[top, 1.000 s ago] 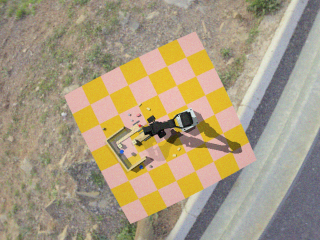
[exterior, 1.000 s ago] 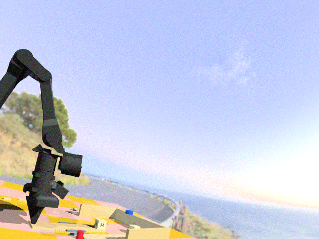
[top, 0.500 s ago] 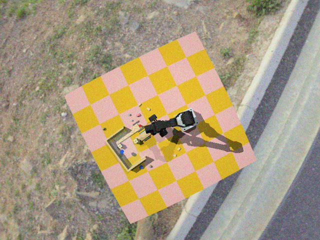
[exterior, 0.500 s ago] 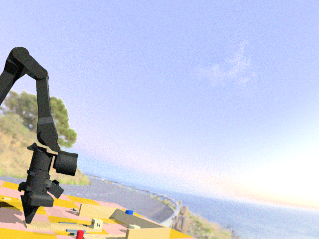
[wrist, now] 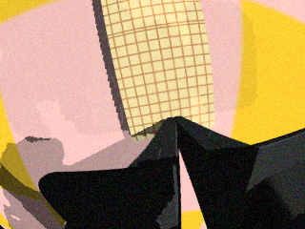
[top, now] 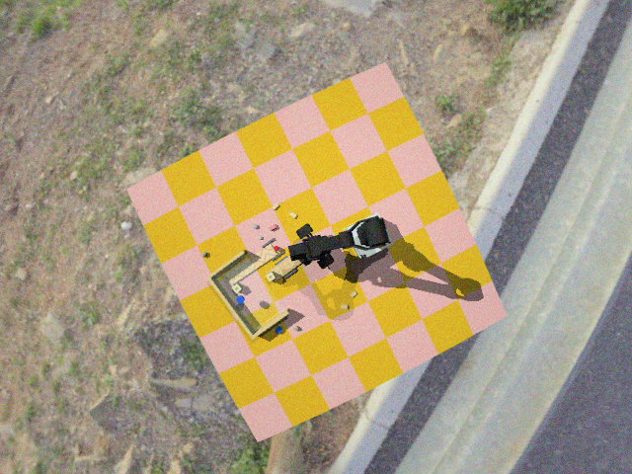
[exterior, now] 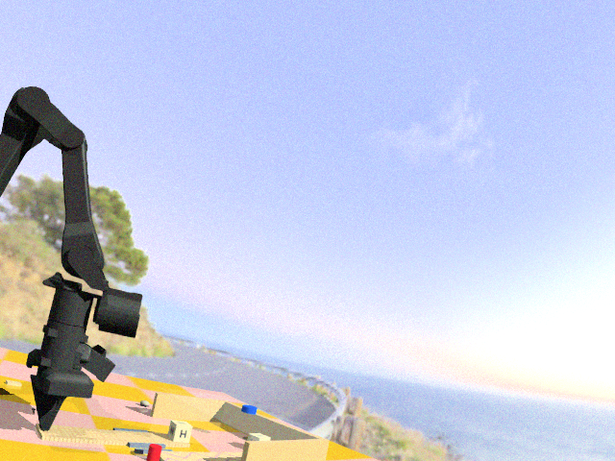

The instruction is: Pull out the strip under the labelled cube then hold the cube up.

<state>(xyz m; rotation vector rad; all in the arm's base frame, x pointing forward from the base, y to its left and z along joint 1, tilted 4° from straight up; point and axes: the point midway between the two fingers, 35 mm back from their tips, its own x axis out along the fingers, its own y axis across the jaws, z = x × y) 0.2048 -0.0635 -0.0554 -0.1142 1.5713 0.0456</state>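
My gripper tip is 110 mm short of the tan gridded strip and 10 mm to the right of it. The rest, counted from my gripper tip: pink block (150 mm to the right, 110 mm ahead); then red cylinder (140 mm ahead, 70 mm to the right, 10 mm above).
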